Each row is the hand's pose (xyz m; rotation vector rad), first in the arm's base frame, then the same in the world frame.
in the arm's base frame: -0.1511 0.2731 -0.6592 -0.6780 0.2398 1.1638
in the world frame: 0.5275 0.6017 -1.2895 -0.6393 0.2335 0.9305
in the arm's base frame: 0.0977 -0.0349 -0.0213 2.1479 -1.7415 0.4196
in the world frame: 0.6591 0.2285 -0.6515 1.9545 -2.0104 0.4047
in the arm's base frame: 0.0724 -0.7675 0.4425 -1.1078 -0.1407 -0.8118
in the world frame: 0.4427 -0.4930 -0.2214 -1.0763 -0.0570 -1.0451
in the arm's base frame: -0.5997 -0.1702 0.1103 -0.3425 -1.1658 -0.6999
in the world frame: -0.0582 0.2473 -0.5676 -0.4264 -1.1853 -0.9302
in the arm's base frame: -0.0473 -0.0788 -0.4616 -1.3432 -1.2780 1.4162
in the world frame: 0.5381 0.2302 -1.1011 -1.4676 -1.1494 1.2010
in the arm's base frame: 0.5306 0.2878 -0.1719 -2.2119 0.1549 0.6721
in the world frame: 1.1613 0.4515 -0.7622 -2.1395 0.3476 0.4773
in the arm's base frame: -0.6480 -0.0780 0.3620 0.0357 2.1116 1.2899
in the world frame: -0.1021 0.3408 -0.3156 0.2345 1.9685 1.1800
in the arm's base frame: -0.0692 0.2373 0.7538 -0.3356 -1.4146 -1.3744
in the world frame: 0.5039 0.5090 0.1231 -0.4392 -1.4364 -1.6010
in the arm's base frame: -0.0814 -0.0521 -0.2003 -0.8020 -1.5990 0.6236
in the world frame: 0.4931 0.2564 -0.8414 -0.9657 -1.5476 0.4126
